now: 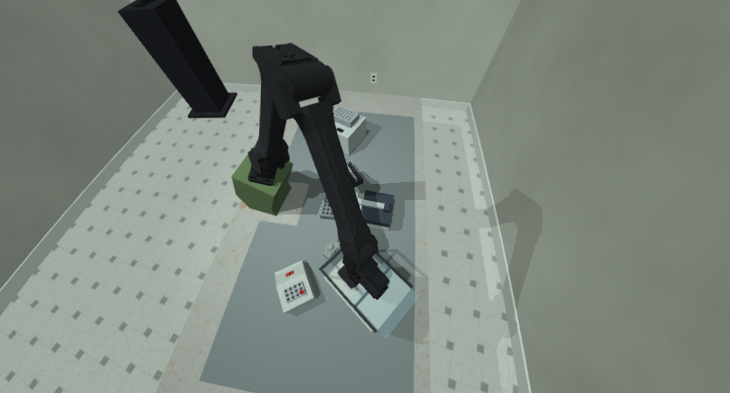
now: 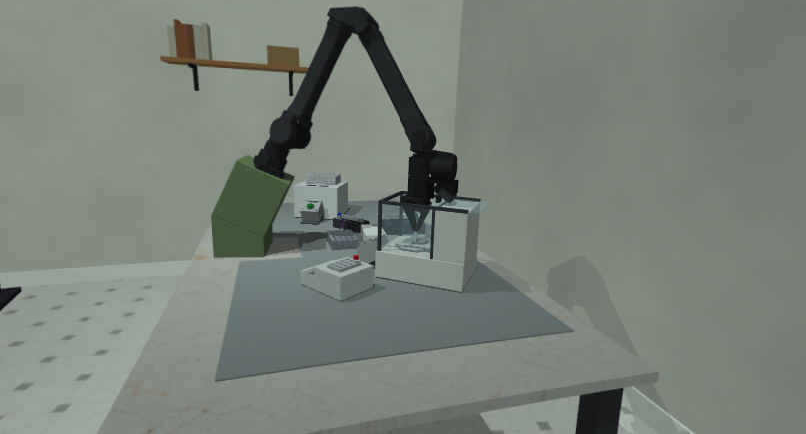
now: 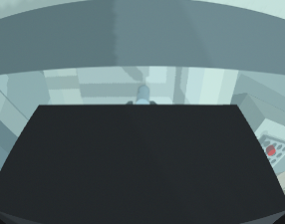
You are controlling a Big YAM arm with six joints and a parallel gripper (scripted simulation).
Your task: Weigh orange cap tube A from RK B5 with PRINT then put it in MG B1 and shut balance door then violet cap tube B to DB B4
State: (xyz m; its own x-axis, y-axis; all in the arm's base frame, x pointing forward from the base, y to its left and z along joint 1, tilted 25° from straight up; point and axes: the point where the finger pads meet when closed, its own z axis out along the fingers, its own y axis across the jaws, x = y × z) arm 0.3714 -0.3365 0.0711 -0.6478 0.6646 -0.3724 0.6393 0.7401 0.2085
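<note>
My gripper is now 50 mm above the balance pan. The rest, counted from my hand: balance door (80 mm above, 60 mm to the right, 60 mm ahead); then red-capped tube (190 mm behind, 70 mm below, 60 mm to the right); then dry block DB (230 mm behind, 100 mm below, 30 mm to the right).
</note>
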